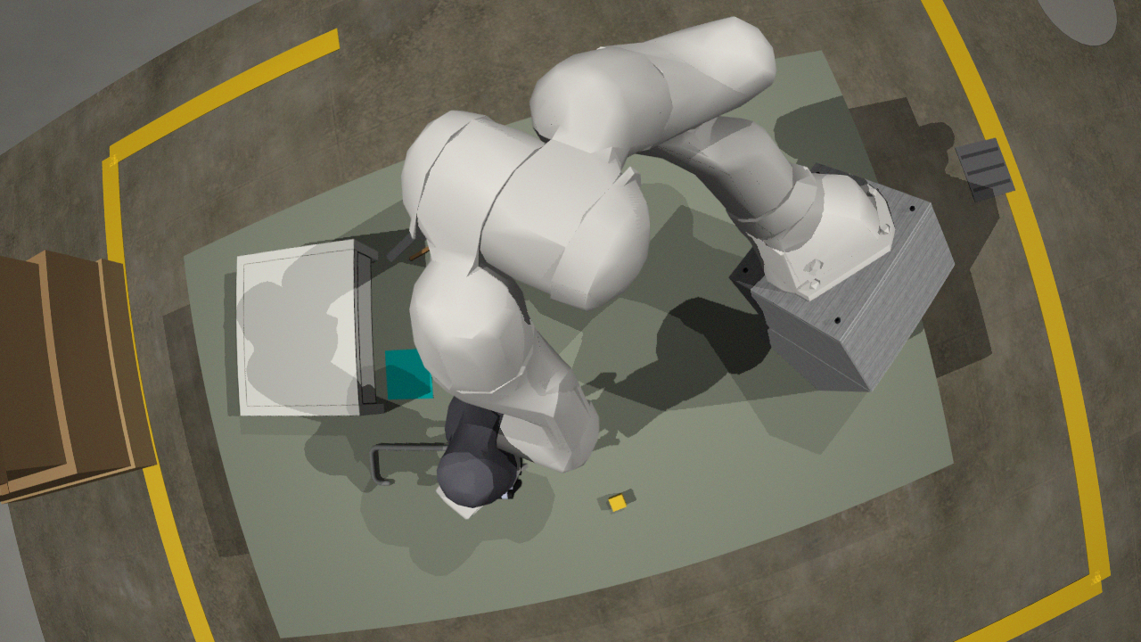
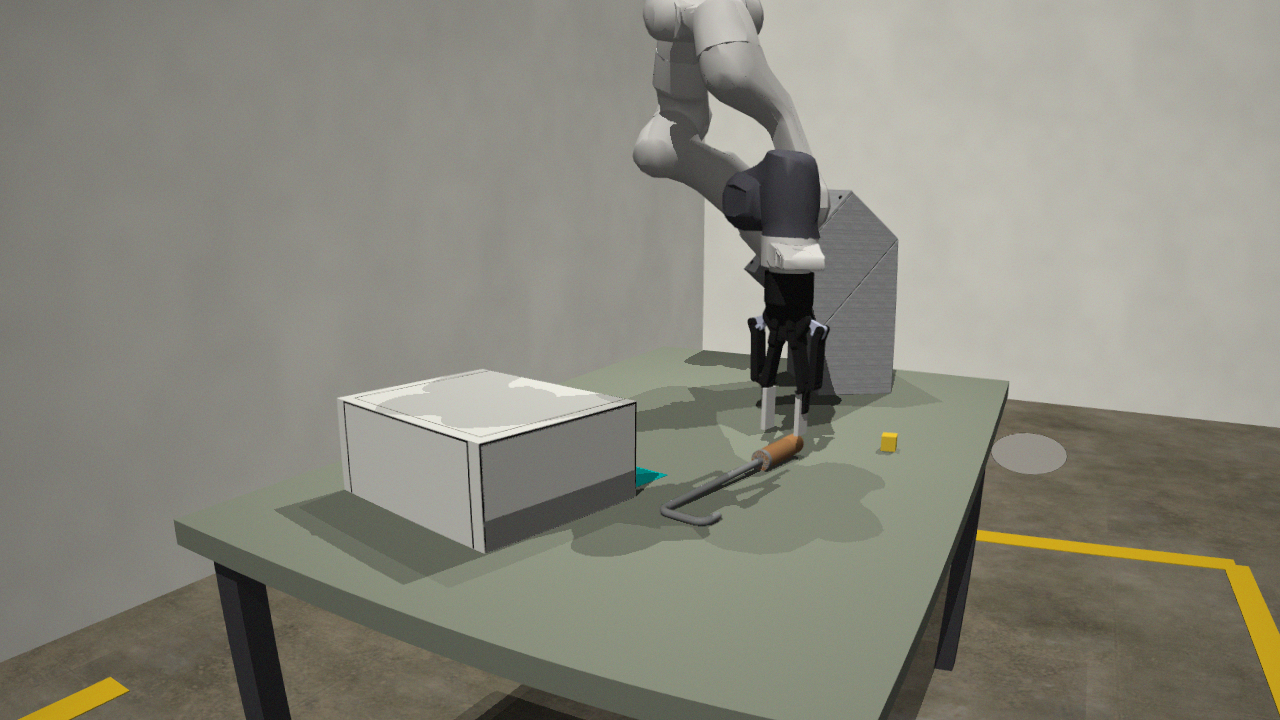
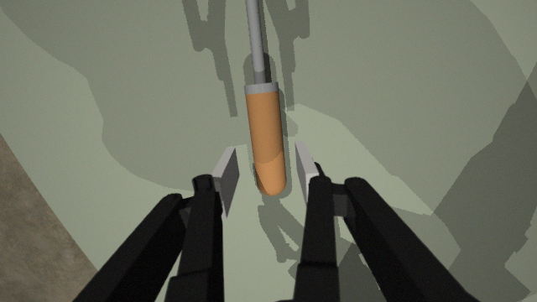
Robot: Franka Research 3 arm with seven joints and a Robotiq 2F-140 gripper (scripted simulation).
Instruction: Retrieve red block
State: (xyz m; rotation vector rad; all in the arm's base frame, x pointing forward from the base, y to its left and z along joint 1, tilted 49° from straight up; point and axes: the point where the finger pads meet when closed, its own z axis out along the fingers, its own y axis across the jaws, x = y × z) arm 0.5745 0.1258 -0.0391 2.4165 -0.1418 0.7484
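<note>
Now: the grey hook tool 14 cm ahead of my hand, 1 cm to the right of it and 7 cm below it. From my hand the other things lie so: yellow cube 13 cm behind, 16 cm to the left, 7 cm below; then grey fork-ended tool 12 cm behind, 36 cm to the right, 8 cm below; then teal square 16 cm ahead, 20 cm to the right, 8 cm below.
</note>
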